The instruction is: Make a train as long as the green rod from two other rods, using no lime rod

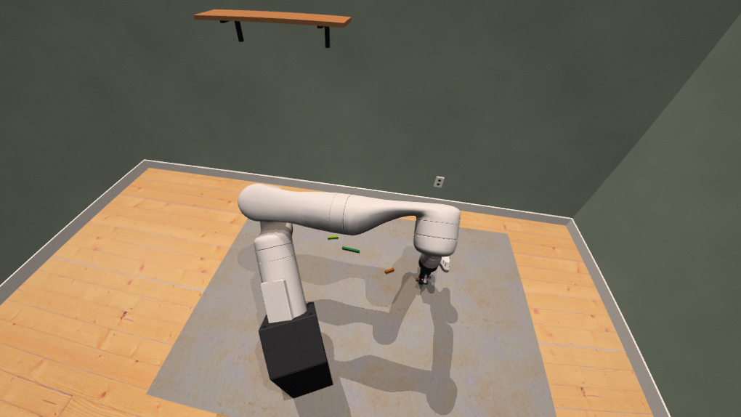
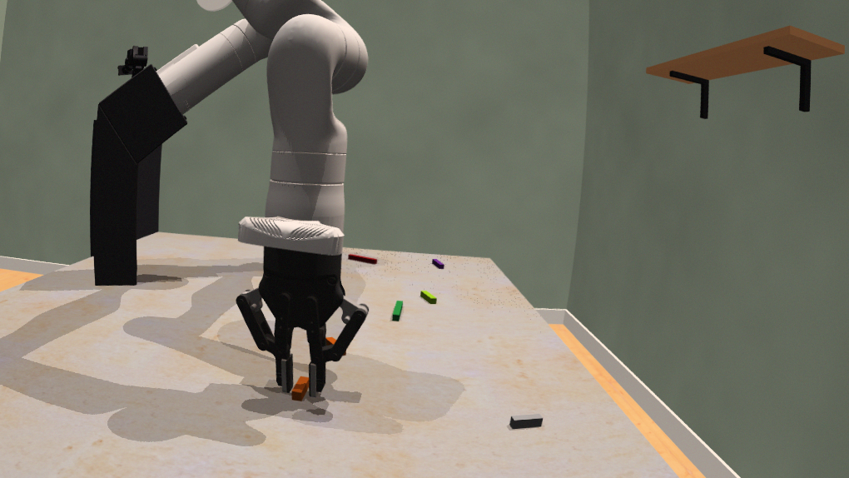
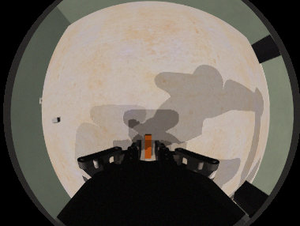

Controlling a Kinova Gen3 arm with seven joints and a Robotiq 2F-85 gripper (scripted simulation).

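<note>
The orange rod is 1 cm below my hand. The rest, counted from my hand: green rod (4 cm ahead, 33 cm to the left, 1 cm below); then lime rod (8 cm ahead, 43 cm to the left, 1 cm below); then grey rod (23 cm ahead, 1 cm to the right, 1 cm below).
</note>
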